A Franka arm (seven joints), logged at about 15 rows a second.
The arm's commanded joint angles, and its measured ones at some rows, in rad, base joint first. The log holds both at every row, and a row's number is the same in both.
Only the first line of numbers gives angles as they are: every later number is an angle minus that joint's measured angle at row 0.
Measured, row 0:
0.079 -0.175 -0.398 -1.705 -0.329 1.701 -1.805
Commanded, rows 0 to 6:
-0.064 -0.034 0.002 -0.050 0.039 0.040 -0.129
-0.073 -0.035 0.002 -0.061 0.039 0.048 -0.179
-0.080 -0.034 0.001 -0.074 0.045 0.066 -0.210
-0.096 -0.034 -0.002 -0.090 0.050 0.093 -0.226
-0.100 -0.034 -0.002 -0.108 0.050 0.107 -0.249
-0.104 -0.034 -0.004 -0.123 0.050 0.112 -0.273
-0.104 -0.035 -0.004 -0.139 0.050 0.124 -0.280
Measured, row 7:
-0.090 -0.006 -0.010 -0.078 0.035 0.082 -0.237
